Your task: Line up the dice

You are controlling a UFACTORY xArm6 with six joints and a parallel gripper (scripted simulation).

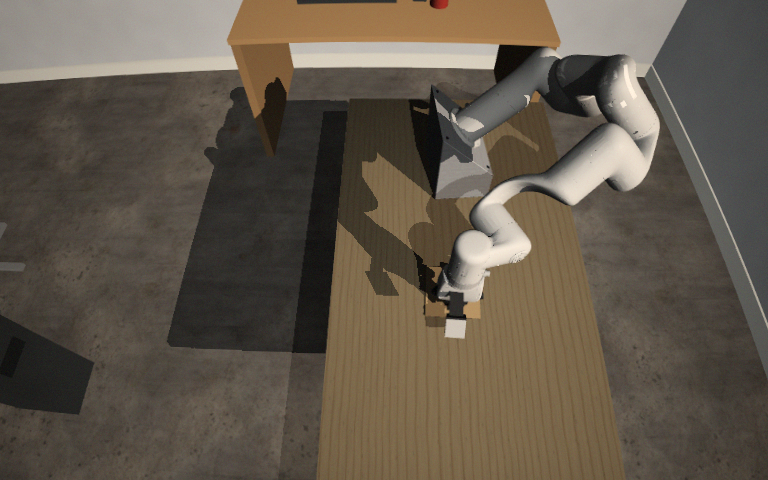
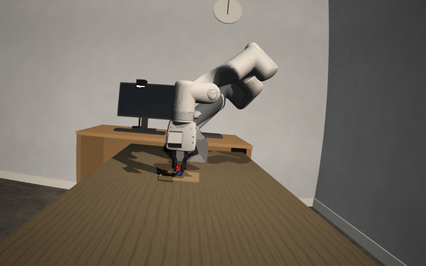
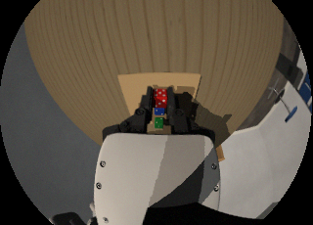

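The blue die is 5 cm behind my hand and 4 cm below it. The rest, counted from my hand: red die 1 cm below; then green die 10 cm behind, 4 cm below; then tan mat 5 cm below, 5 cm behind.
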